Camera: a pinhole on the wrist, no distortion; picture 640 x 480 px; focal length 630.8 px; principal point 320.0 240.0 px. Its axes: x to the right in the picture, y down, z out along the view. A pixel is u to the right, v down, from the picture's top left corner.
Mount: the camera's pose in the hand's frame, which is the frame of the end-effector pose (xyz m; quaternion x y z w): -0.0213 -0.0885 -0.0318 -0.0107 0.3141 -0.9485 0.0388
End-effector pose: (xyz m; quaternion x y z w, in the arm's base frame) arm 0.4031 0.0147 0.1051 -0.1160 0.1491 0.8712 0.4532
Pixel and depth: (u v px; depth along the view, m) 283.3 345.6 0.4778
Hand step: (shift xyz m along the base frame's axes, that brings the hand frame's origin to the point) 0.3192 0.3727 0.2039
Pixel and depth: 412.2 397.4 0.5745
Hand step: 0.4710 0.3732 0.2570
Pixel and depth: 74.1 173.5 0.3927
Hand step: 0.1253 0.3737 0.1946
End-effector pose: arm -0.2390 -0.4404 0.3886 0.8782 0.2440 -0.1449 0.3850
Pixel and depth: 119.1 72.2 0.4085
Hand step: -0.0505 -0.0952 -0.4337
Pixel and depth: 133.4 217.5 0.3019
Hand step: -0.0833 0.0107 -0.3321
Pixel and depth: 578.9 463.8 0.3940
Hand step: -0.3857 0.0628 -0.3348
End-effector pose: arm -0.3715 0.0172 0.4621 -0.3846 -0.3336 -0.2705 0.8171
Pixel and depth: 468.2 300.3 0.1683
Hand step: -0.2074 -0.0289 0.0975
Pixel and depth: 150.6 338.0 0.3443
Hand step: -0.2448 -0.0278 0.3175
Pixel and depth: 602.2 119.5 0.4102
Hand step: -0.4353 0.1544 0.1489
